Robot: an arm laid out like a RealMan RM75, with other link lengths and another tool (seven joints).
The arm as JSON. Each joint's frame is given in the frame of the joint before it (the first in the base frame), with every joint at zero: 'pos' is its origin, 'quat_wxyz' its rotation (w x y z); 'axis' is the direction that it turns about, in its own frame. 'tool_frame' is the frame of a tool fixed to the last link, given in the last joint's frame.
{
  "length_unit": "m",
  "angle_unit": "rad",
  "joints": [
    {
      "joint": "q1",
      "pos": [
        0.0,
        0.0,
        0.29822
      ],
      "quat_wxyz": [
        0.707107,
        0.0,
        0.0,
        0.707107
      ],
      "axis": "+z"
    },
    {
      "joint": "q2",
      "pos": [
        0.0,
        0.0,
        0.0
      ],
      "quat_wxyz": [
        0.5,
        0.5,
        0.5,
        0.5
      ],
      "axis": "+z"
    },
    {
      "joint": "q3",
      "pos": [
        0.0,
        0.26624,
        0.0
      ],
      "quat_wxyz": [
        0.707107,
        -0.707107,
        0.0,
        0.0
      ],
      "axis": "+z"
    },
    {
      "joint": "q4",
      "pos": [
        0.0,
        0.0,
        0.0
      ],
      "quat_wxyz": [
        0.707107,
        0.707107,
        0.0,
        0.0
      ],
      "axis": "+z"
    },
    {
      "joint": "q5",
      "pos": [
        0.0,
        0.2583,
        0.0
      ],
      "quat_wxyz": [
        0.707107,
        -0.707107,
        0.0,
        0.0
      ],
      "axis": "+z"
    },
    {
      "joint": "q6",
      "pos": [
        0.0,
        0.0,
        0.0
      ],
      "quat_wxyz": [
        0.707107,
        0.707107,
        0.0,
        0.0
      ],
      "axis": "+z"
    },
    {
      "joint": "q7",
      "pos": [
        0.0,
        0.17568,
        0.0
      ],
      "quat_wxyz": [
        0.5,
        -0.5,
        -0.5,
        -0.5
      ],
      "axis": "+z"
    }
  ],
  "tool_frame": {
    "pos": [
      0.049,
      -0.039,
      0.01
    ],
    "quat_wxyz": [
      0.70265,
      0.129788,
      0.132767,
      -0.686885
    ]
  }
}
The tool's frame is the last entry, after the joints.
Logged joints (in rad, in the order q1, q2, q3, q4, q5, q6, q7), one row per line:
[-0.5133 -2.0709 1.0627 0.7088 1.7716 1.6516 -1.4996]
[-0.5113 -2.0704 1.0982 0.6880 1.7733 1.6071 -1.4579]
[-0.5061 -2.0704 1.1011 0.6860 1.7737 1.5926 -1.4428]
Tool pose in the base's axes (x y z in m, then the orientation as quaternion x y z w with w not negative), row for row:
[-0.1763 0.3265 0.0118 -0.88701 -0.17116 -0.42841 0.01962]
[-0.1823 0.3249 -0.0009 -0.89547 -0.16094 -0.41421 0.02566]
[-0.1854 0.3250 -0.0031 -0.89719 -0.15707 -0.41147 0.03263]
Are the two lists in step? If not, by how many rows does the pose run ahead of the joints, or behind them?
They are in step.
